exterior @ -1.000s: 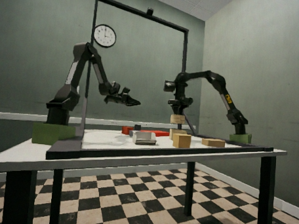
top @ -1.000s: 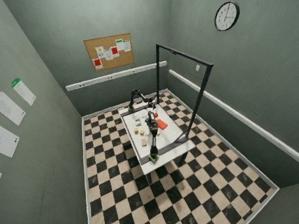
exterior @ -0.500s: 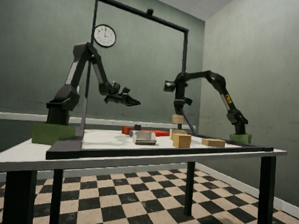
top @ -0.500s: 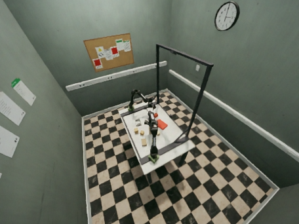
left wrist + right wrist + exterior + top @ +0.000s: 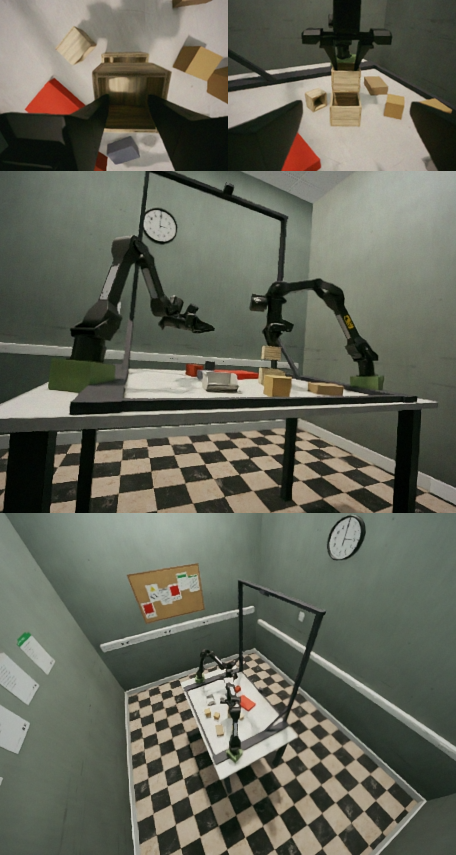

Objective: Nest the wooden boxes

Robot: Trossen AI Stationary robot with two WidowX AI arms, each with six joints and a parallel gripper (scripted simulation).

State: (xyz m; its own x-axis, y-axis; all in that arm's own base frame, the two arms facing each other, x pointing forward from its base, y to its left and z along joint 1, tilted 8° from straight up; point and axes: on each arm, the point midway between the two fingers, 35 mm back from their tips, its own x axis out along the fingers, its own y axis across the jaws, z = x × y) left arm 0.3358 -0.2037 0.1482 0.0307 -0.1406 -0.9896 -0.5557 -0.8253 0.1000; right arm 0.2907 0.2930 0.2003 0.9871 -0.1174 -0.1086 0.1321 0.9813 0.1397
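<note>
My right gripper is now 23 cm short of the grey open box and 19 cm above it. Round my right hand: flat red block 9 cm behind, 20 cm to the left, 20 cm below; grey block 1 cm ahead, 2 cm to the left, 20 cm below; flat brown box 27 cm ahead, 38 cm to the left, 20 cm below.
</note>
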